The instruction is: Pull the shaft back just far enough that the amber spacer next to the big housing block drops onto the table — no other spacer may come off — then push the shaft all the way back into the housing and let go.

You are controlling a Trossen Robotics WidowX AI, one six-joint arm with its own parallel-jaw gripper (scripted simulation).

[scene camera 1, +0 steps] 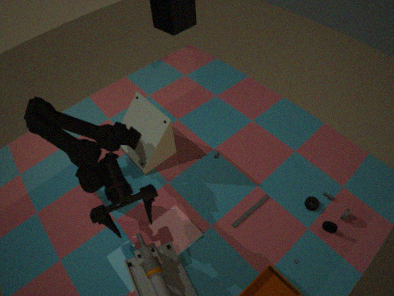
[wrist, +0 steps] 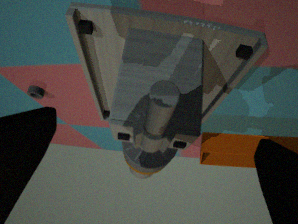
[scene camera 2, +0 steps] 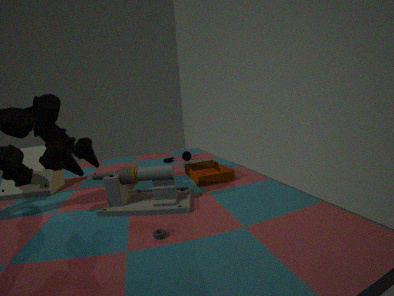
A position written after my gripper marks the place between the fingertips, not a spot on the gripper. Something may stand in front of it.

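My gripper (scene camera 1: 136, 230), open and holding nothing, shows at (scene camera 2: 91, 170) and (wrist: 158, 134) too. I can see a shaft (wrist: 163, 98), and an orange tray (scene camera 2: 206, 173) is there as well.
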